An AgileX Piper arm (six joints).
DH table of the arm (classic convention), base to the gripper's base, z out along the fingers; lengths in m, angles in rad. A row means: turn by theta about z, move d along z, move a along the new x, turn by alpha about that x. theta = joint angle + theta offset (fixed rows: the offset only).
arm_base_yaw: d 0.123  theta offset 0  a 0  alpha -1.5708
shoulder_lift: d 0  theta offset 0.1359  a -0.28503  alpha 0
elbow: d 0  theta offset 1.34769  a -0.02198  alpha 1.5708
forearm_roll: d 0.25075  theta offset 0  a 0  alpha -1.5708
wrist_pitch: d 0  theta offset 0  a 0  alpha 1.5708
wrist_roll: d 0.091  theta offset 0  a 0  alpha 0
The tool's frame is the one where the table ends.
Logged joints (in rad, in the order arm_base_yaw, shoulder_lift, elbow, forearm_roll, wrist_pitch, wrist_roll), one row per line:
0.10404, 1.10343, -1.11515, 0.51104, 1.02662, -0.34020
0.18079, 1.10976, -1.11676, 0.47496, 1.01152, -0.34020
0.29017, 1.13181, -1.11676, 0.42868, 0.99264, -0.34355
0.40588, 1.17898, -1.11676, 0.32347, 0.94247, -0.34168
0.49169, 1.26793, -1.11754, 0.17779, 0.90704, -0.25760
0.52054, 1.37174, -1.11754, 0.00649, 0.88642, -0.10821
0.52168, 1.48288, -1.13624, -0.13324, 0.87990, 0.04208
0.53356, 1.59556, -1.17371, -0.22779, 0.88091, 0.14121
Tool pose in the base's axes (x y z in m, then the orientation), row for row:
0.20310, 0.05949, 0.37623, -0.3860, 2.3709, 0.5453
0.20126, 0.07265, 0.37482, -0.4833, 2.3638, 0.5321
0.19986, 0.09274, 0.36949, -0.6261, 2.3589, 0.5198
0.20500, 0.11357, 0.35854, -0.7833, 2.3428, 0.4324
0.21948, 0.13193, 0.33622, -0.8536, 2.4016, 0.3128
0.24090, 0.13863, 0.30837, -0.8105, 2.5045, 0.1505
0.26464, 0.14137, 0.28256, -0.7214, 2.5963, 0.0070
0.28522, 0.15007, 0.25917, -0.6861, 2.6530, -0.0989
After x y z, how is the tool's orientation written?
As a rotation vector, in radians.
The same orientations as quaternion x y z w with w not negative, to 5 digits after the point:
-0.14778, 0.90768, 0.20876, 0.33271
-0.18471, 0.90341, 0.20336, 0.32920
-0.23792, 0.89640, 0.19753, 0.31754
-0.29679, 0.88768, 0.16384, 0.31160
-0.31883, 0.89702, 0.11683, 0.28292
-0.29765, 0.91976, 0.05527, 0.24978
-0.26106, 0.93954, 0.00253, 0.22161
-0.24524, 0.94828, -0.03535, 0.19844

